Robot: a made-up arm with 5 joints.
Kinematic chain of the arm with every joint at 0, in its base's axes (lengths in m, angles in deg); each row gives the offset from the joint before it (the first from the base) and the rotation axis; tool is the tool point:
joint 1: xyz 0 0 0.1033 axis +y
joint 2: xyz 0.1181 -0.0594 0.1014 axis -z
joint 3: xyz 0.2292 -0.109 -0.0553 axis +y
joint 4: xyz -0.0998 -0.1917 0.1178 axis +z
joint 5: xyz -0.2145 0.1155 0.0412 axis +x
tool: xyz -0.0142 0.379 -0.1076
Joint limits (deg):
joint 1: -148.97..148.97
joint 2: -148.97..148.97
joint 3: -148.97..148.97
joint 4: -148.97..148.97
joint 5: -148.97..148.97
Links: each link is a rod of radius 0.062 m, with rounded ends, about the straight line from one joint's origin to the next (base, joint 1, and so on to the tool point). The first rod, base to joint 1, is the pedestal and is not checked.
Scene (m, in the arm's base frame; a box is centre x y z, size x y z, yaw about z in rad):
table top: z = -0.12
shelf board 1: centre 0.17 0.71 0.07 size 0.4 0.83 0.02 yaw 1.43
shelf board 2: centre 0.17 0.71 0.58 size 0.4 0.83 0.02 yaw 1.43
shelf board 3: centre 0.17 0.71 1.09 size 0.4 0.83 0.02 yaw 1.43
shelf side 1: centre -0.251 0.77 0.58 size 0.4 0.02 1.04 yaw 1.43
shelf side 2: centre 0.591 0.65 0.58 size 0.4 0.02 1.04 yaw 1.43
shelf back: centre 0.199 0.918 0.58 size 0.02 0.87 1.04 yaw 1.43
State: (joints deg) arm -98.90 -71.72 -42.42 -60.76 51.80
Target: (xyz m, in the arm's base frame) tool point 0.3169 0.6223 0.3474
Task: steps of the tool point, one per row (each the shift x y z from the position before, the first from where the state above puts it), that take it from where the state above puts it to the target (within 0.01 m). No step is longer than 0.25 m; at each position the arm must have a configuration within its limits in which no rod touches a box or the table.
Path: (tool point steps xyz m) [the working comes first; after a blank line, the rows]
Joints at the target: -35.86 -82.26 27.35 -102.49 20.70
Straight joint move there: touches shelf board 2.

1: 0.0159 0.1880 0.1320
2: 0.1251 0.1403 0.1336
3: 0.2005 0.0645 0.0814
4: 0.2163 -0.0191 0.0003
5: 0.1679 -0.0903 -0.0743
6: 0.0348 0.0993 0.0020
7: 0.0132 0.0946 -0.0023
8: -0.0086 0.0845 0.0002

